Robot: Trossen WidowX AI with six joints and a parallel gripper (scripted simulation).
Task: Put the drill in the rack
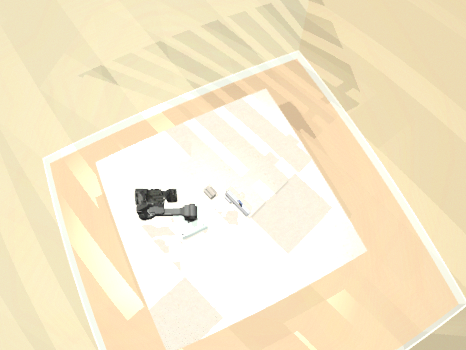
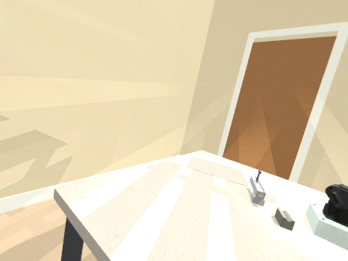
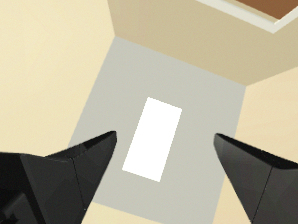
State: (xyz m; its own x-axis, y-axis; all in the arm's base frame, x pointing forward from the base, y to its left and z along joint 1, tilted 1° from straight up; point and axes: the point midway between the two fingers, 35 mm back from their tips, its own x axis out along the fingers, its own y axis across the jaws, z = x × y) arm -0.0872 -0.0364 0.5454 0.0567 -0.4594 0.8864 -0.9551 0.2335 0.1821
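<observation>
My gripper tip is 54 cm above the blue key and 38 cm short of it. The rest, counted from my gripper tip: grey rack: 62 cm below, 24 cm ahead, 16 cm to the left; then drill: 59 cm below, 36 cm ahead, 5 cm to the left.
</observation>
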